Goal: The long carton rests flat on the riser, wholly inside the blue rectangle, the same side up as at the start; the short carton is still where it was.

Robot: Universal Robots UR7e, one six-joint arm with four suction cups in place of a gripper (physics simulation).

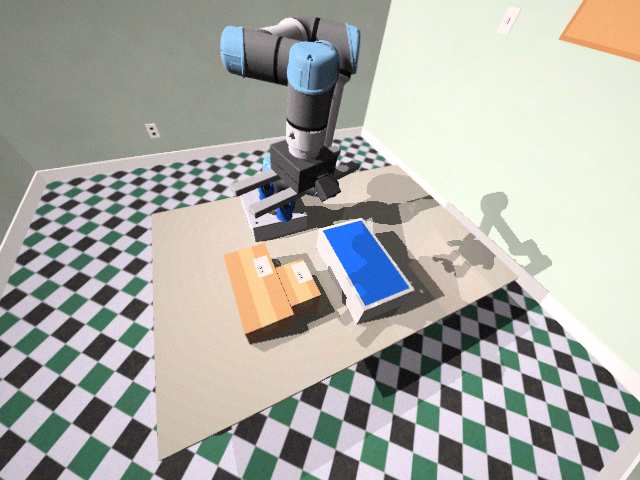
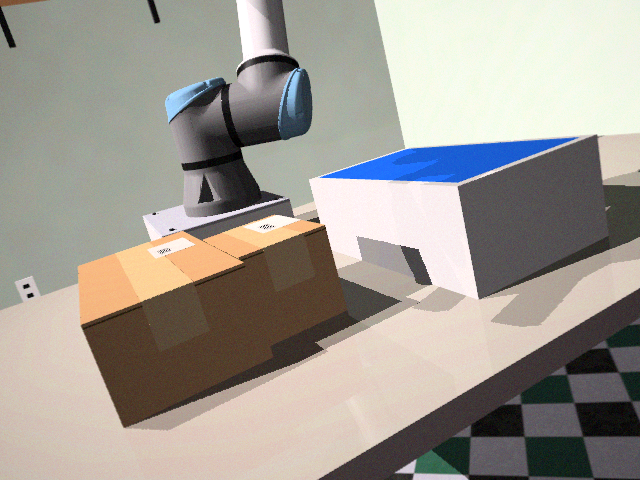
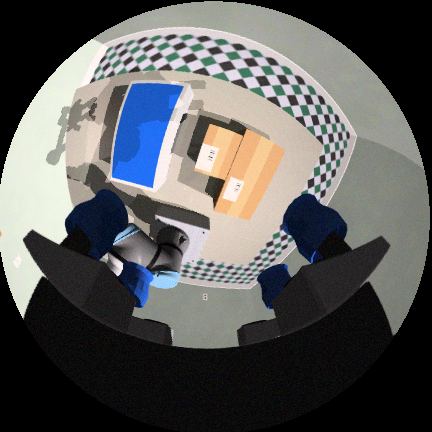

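Observation:
The long carton lies flat on the table, its taped and labelled side up. The shorter carton, also label up, stands close against its riser-facing long side. The white riser stands apart, beyond the short carton. Its top bears the blue rectangle, with no carton on it. My suction gripper is open, with no carton on its blue cups. It hangs above the arm's base side of the table, away from both cartons.
The arm's base plate stands behind the cartons and the riser. The beige table top ends at a front edge above the checkered floor. A pale wall rises beyond the riser.

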